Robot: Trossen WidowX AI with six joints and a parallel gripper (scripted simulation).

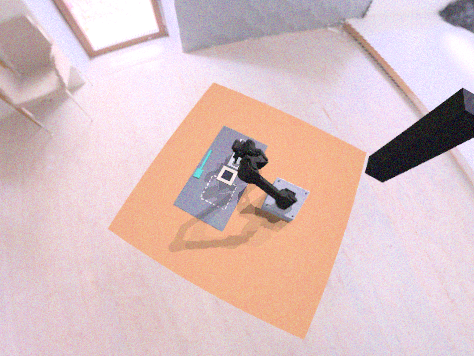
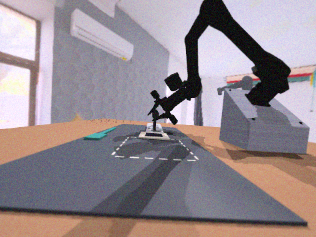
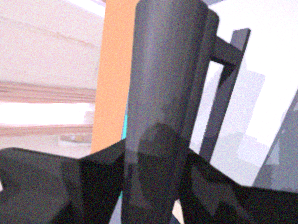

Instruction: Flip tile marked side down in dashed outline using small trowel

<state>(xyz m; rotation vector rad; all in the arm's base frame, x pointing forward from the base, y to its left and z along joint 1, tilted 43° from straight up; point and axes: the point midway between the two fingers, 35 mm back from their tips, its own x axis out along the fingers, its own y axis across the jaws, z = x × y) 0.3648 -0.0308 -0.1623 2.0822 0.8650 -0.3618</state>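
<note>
Right now my gripper tip is 3 cm past the white tile, 14 cm to the right of it and 5 cm above it. The rest, counted from my gripper tip: small trowel (3 cm behind, 1 cm below); then dark mat (14 cm to the left, 8 cm below); then teal trowel (14 cm ahead, 16 cm to the left, 6 cm below).
</note>
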